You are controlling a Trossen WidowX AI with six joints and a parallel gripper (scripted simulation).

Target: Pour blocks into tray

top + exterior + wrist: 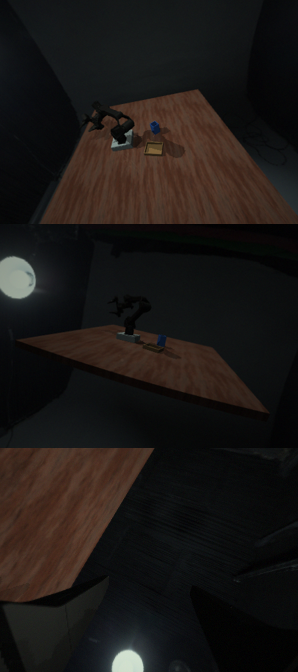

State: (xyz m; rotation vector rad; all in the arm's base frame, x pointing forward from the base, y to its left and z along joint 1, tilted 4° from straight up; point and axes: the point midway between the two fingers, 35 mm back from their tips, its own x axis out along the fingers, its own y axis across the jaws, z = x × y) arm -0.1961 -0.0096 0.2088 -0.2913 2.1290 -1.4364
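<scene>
The green block is 510 mm ahead of my gripper tip, 190 mm below it and 120 mm to the left of it. Also, from my gripper tip: blue cup 510 mm ahead, 210 mm below, 120 mm to the left.
</scene>
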